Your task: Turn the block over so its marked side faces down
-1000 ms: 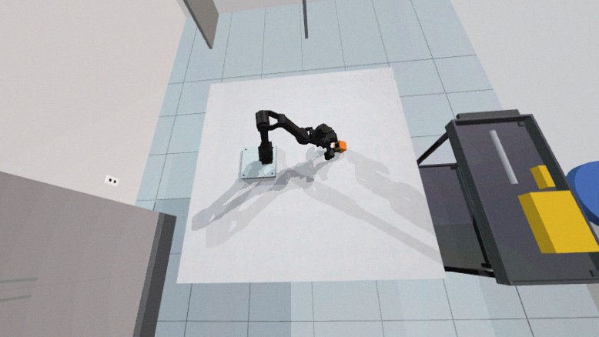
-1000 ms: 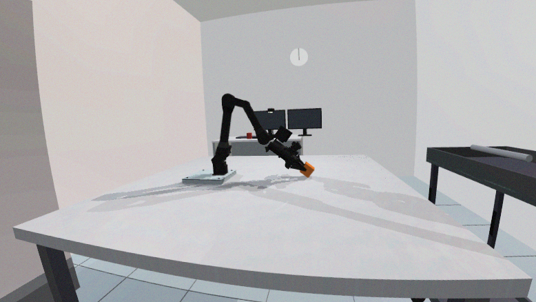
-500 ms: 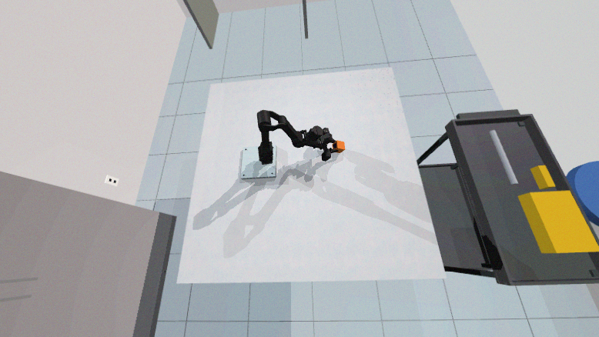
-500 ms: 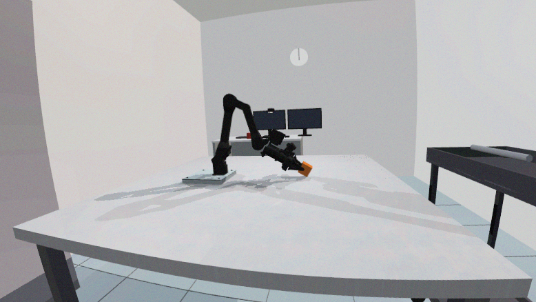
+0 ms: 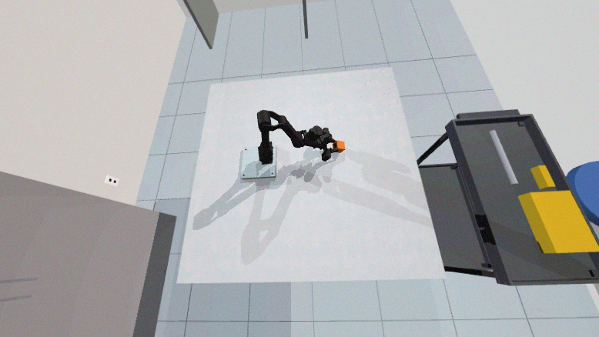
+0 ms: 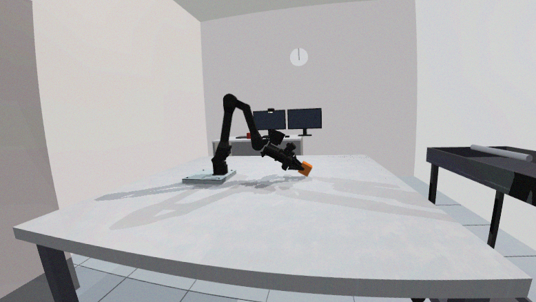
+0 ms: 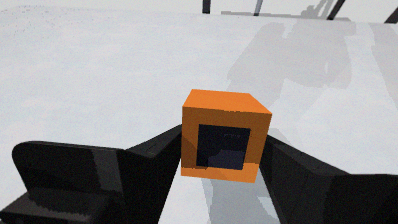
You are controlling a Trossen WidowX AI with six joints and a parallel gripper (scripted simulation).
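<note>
The orange block lies 1 cm behind my gripper tip.
</note>
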